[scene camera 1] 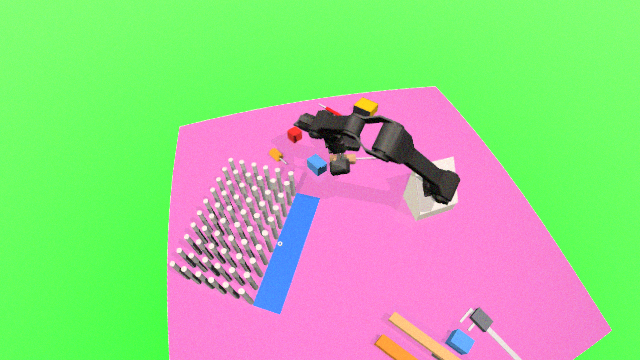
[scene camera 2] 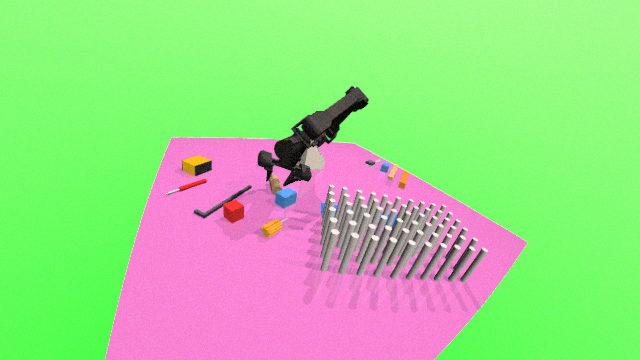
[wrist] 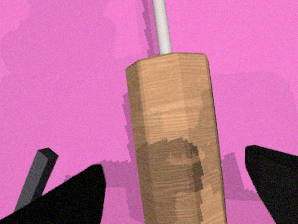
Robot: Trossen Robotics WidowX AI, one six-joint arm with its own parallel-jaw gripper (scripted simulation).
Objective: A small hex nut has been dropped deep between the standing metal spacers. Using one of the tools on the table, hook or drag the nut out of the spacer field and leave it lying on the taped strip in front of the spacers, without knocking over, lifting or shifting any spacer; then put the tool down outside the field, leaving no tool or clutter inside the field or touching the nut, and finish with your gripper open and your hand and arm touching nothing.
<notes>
The gripper [scene camera 2: 275, 183] is open, holding nothing. Further things: a wooden-handled tool [wrist: 171, 102], a black L-shaped hook tool [wrist: 45, 160] and a blue taped strip [scene camera 1: 272, 293].
The gripper shows as well in scene camera 1 [scene camera 1: 342, 158] and in the wrist view [wrist: 174, 165].
</notes>
